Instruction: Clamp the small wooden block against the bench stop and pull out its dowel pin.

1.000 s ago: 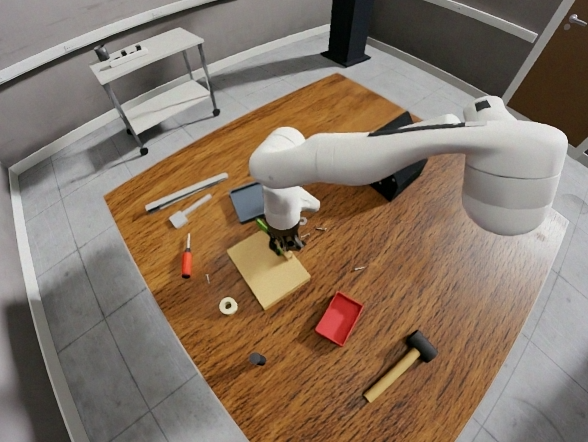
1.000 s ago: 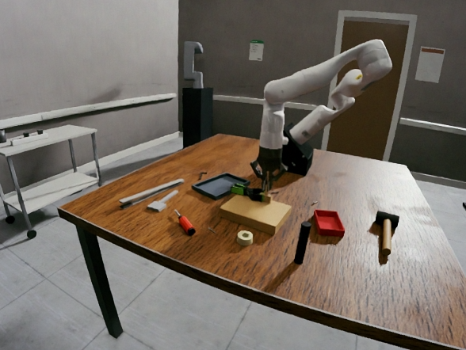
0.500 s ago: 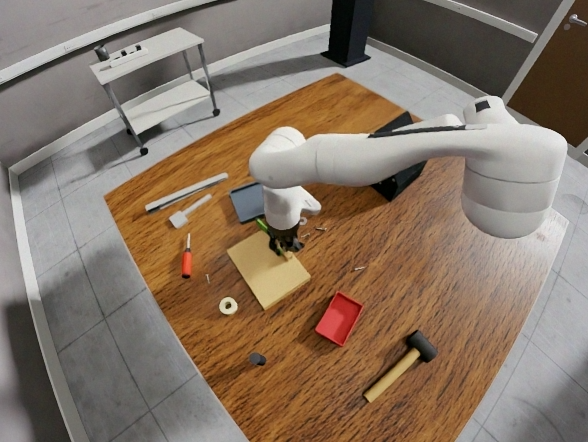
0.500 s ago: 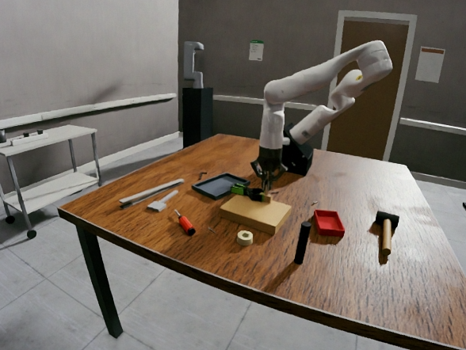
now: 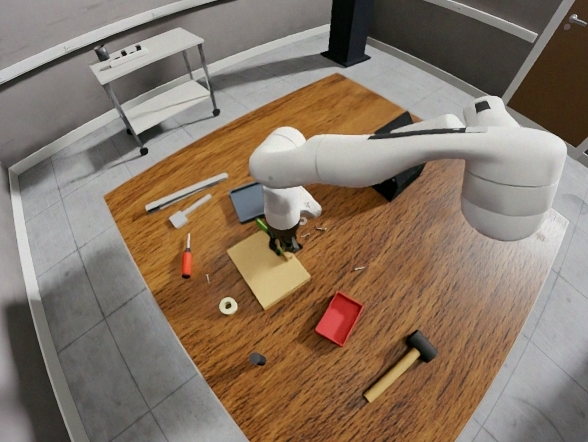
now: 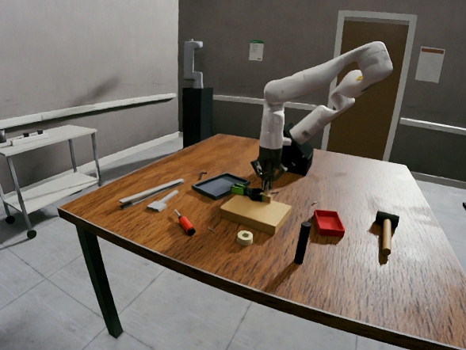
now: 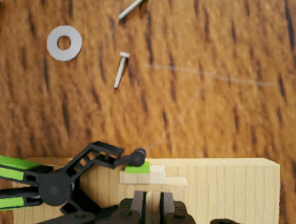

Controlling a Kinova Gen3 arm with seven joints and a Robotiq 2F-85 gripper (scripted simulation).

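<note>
Now: the pale dowel pin 2 cm below my hand. Also, from my hand: wooden block 5 cm below; bench board 7 cm below, 5 cm ahead, 1 cm to the right; red bin 23 cm to the left, 9 cm below.
</note>
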